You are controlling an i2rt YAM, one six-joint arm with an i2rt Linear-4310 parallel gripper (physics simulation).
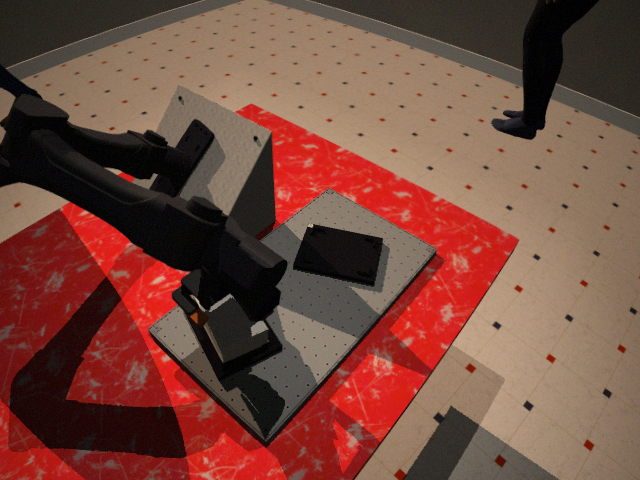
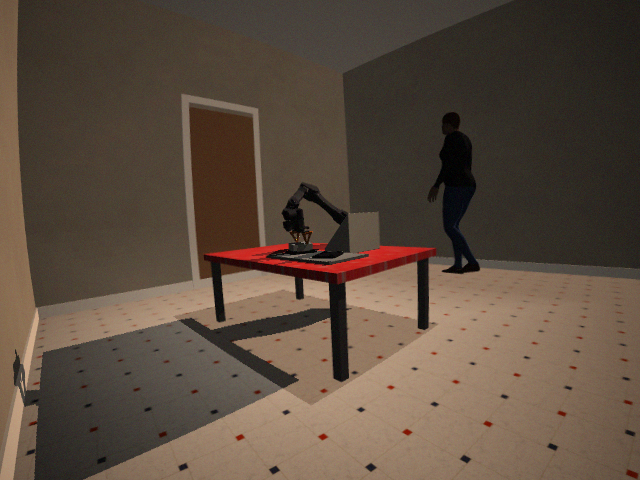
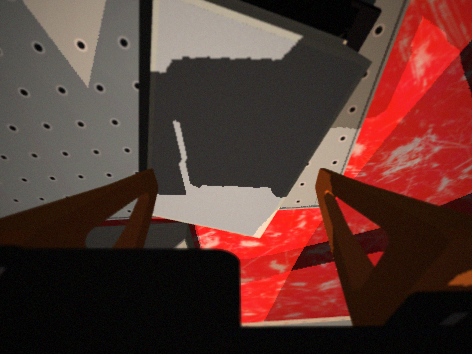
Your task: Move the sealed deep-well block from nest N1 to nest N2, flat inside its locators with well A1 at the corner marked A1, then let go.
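Places are measured from the arm's base along level axes (x ahead, y left, z up), in millimetres.
Pixels of known places: gripper, between the fingertips: point(image 1: 221, 308) point(image 2: 302, 243) point(image 3: 236, 177); arm's base, origin of its link: point(image 1: 181, 166) point(image 2: 354, 230).
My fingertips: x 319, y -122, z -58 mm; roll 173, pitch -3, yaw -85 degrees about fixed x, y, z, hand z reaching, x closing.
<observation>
Ahead of a thing's pixels: the offset from my fingertips to its middle. Level surfaces: height alone.
The sealed deep-well block {14 mm ahead, 5 mm left, 19 mm down} point(image 1: 235, 330) point(image 2: 300, 247) point(image 3: 240, 120) is grey with a flat top, partly in shadow. It sits on a black nest {13 mm ahead, 3 mm left, 46 mm down} point(image 1: 227, 368) point(image 3: 145, 100) at the left part of the perforated plate. It looks tilted, with its end by the gripper raised. The gripper point(image 2: 302, 242) point(image 3: 237, 174) is wide open, its orange fingertips on either side of that end. No grip on the block shows. The other black nest {15 mm ahead, 274 mm left, 46 mm down} point(image 1: 338, 253) point(image 2: 329, 254) is empty, with a small pale tag at one corner. I cannot read which nest is N1 or N2.
The grey perforated plate {28 mm ahead, 166 mm left, 61 mm down} point(image 1: 330, 315) point(image 3: 60, 120) lies on the red table {68 mm down} point(image 1: 465, 242) point(image 2: 392, 254). A grey wedge-shaped stand point(image 1: 242, 149) point(image 2: 363, 230) rises behind the plate, beside the arm. A person point(image 2: 454, 160) stands beyond the table.
</observation>
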